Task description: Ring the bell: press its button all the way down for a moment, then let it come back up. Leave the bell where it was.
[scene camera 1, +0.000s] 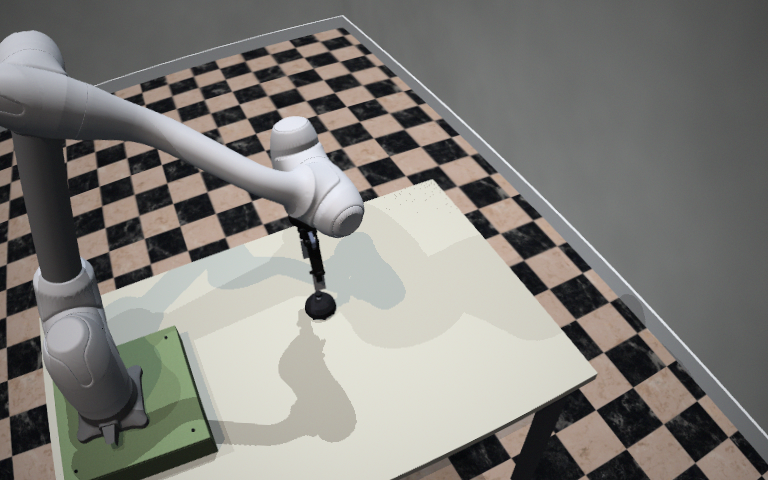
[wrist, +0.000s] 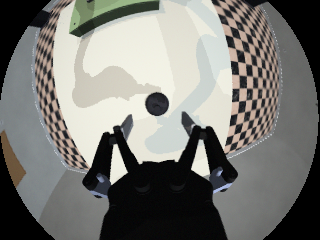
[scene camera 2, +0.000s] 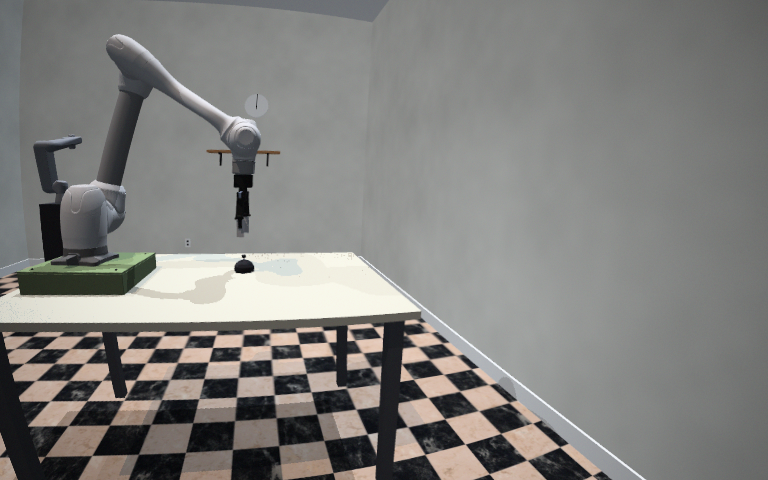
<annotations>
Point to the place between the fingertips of the gripper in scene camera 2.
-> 243,234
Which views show the gripper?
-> Scene camera 1, the wrist view and scene camera 2: all of them.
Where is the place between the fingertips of the gripper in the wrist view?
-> At 157,118
</annotations>
